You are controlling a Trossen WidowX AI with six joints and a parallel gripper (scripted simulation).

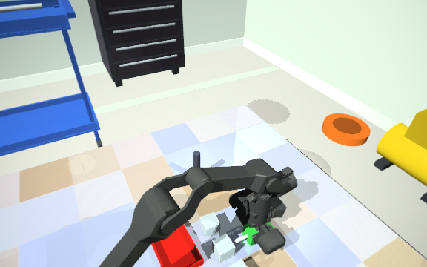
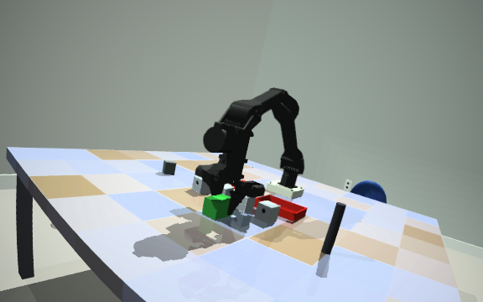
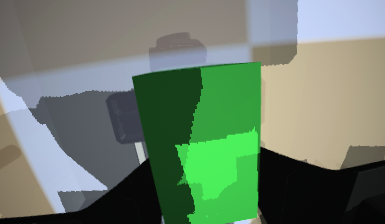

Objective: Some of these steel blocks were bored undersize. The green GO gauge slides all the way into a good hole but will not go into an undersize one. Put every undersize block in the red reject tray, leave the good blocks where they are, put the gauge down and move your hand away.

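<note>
The green GO gauge is 1 cm behind my gripper tip and 2 cm above it. Also, from my gripper tip: red reject tray (22 cm behind, 3 cm to the left).
</note>
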